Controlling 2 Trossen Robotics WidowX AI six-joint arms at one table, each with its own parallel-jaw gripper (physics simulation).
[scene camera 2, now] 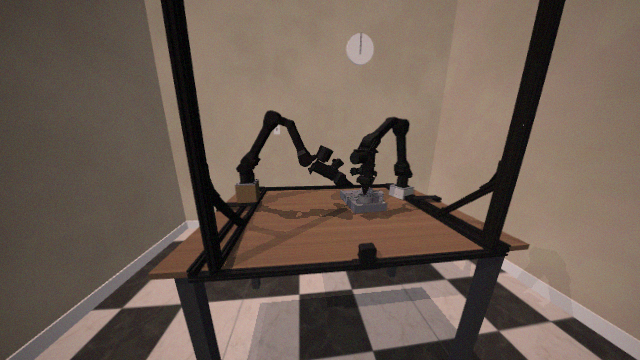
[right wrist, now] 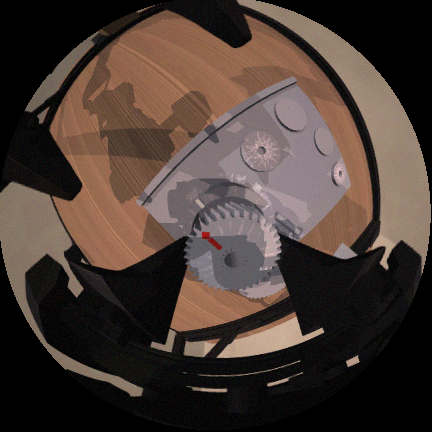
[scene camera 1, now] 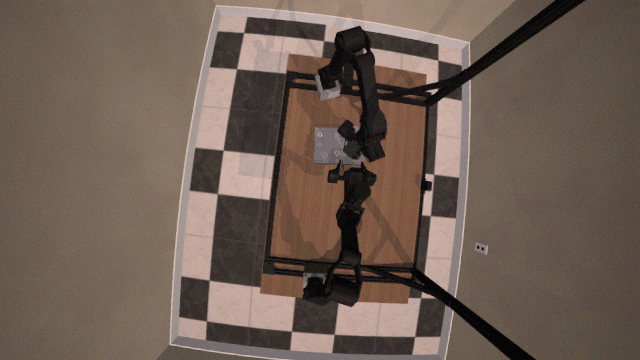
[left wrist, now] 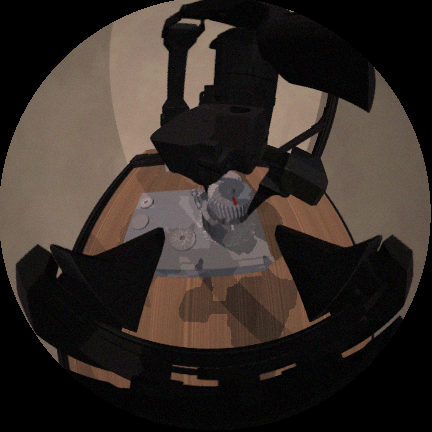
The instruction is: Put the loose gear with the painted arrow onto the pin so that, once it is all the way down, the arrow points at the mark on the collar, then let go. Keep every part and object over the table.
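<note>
The loose grey gear (left wrist: 227, 210) (right wrist: 257, 237) with a red arrow (left wrist: 234, 201) (right wrist: 215, 243) is between the fingers of my right gripper (left wrist: 228, 201) (right wrist: 231, 240) (scene camera 2: 365, 192), above the grey base plate (scene camera 1: 327, 131) (scene camera 2: 370, 207) (left wrist: 167, 205) (right wrist: 302, 167). The arrow points to the upper left in the right wrist view. A pale mark (right wrist: 200, 203) shows beyond the gear's upper left edge there. The collar is partly hidden under the gear; the pin is hidden. My left gripper (scene camera 1: 351, 164) (left wrist: 220, 232) (right wrist: 136, 101) is open and empty, near the plate's edge.
On the plate are a flat gear (left wrist: 183, 239) (right wrist: 261, 150), a small gear (left wrist: 146, 202) (right wrist: 340, 173), round discs (right wrist: 290, 115) and a small metal part (left wrist: 196, 198) (right wrist: 288, 224). Another gear (right wrist: 262, 290) shows partly behind the held one. A black frame (scene camera 2: 300, 271) runs around the wooden table (scene camera 2: 300, 245).
</note>
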